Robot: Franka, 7 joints.
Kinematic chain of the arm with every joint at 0, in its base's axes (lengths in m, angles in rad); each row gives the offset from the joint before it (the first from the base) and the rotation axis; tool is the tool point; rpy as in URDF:
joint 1: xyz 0 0 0.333 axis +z
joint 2: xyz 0 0 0 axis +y
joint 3: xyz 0 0 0.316 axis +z
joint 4: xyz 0.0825 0 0 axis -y
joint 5: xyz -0.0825 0 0.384 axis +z
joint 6: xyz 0 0 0 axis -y
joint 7: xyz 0.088 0 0 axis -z
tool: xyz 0 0 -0.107 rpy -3.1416 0 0
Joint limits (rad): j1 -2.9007..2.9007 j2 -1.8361..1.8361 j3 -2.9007..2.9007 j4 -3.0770..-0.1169 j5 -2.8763..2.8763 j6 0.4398..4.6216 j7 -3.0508..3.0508
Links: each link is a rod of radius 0.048 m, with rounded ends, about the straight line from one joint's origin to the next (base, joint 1, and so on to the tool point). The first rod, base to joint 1, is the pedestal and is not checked.
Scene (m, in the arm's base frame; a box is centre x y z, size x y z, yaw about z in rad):
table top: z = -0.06
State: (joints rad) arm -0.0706 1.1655 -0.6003 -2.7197 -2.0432 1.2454 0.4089
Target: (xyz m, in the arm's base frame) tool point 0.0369 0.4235 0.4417
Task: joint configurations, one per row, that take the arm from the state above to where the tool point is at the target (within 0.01 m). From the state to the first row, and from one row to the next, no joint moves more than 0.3 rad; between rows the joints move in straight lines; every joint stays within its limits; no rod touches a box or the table.
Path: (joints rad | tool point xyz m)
1: 0.1709 0.9228 -0.3602 -2.6945 -2.0794 1.1482 0.4089 | 0.2397 -0.2116 0.0698
2: 0.4123 0.6800 -0.1201 -2.6692 -2.1156 1.0510 0.4089 | 0.3552 -0.0241 0.1074
3: 0.6538 0.4373 0.1201 -2.6440 -2.1519 0.9539 0.4089 | 0.3576 0.1914 0.1961
4: 0.8953 0.1945 0.3602 -2.6187 -2.1881 0.8567 0.4089 | 0.2387 0.3619 0.3169
5: 1.1367 -0.0482 0.6003 -2.5935 -2.2243 0.7595 0.4089 | 0.0369 0.4235 0.4417

